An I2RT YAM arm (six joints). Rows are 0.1 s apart.
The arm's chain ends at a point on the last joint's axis. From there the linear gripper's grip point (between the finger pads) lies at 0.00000 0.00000 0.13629 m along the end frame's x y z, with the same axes.
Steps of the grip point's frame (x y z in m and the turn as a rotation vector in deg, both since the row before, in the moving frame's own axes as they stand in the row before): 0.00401, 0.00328, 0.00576, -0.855, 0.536, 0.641; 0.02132, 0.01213, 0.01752, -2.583, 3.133, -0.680; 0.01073, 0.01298, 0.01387, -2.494, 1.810, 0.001; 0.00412, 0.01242, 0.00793, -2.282, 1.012, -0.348; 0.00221, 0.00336, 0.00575, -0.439, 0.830, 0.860
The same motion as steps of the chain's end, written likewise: 0.00275, 0.00124, 0.00578, -0.855, 0.536, 0.641; 0.01384, 0.00604, 0.01786, -2.583, 3.133, -0.680; 0.00643, 0.00705, 0.01407, -2.494, 1.810, 0.001; 0.00170, 0.00700, 0.00806, -2.282, 1.012, -0.348; 0.00024, 0.00230, 0.00577, -0.439, 0.830, 0.860
